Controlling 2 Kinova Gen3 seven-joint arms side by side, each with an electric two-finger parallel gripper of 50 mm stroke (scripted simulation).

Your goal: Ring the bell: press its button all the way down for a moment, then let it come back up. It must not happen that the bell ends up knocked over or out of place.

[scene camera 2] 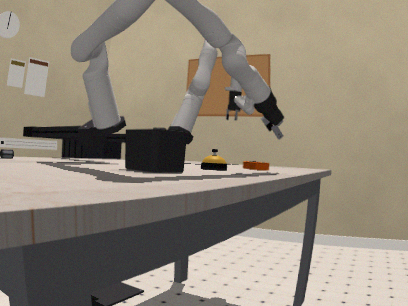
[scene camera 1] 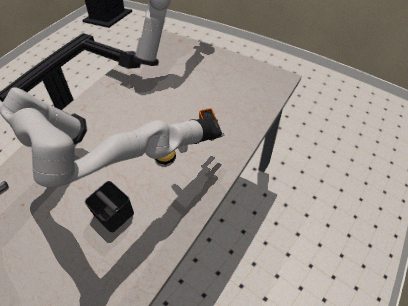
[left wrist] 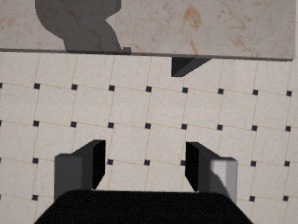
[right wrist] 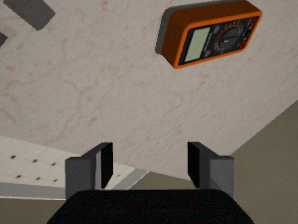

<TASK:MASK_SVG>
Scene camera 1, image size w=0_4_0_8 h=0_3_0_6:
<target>black box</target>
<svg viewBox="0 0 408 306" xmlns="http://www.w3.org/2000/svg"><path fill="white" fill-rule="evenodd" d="M107 181L85 200L85 204L95 218L98 220L98 217L102 221L99 222L109 232L115 232L134 214L129 197L111 181Z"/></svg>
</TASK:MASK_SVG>
